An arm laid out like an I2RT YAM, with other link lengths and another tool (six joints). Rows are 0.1 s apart.
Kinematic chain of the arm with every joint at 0, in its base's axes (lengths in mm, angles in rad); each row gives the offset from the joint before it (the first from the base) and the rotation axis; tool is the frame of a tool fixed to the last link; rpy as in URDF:
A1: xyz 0 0 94.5 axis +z
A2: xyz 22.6 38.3 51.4 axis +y
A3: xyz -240.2 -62.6 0 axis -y
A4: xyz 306.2 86 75 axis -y
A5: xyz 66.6 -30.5 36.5 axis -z
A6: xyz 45.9 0 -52.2 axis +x
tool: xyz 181 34 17 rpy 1.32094 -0.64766 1.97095
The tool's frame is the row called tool.
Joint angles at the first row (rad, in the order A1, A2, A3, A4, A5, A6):
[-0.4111 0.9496 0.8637 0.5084 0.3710 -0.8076]
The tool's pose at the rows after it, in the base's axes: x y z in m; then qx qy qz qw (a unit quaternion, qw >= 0):
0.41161, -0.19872, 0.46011, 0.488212, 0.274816, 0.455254, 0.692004
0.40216, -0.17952, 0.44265, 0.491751, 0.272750, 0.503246, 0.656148
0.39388, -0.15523, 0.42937, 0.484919, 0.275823, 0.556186, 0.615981
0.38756, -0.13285, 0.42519, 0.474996, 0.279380, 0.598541, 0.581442
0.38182, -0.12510, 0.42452, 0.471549, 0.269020, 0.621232, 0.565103
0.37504, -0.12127, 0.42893, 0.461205, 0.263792, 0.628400, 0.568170
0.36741, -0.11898, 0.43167, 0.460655, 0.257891, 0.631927, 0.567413
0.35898, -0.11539, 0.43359, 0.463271, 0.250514, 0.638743, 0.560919
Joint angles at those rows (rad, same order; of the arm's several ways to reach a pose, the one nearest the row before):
[-0.4126 0.8566 0.7724 0.4511 0.3746 -0.6388]
[-0.4184 0.7428 0.6838 0.3864 0.3045 -0.5294]
[-0.4281 0.6249 0.5976 0.3353 0.2046 -0.4249]
[-0.4307 0.5364 0.5476 0.2932 0.1219 -0.3464]
[-0.4320 0.4890 0.5201 0.2780 0.0980 -0.2911]
[-0.4311 0.4520 0.4988 0.2878 0.0966 -0.2826]
[-0.4311 0.4101 0.4910 0.2580 0.1010 -0.2706]
[-0.4312 0.3605 0.4863 0.2088 0.1012 -0.2460]

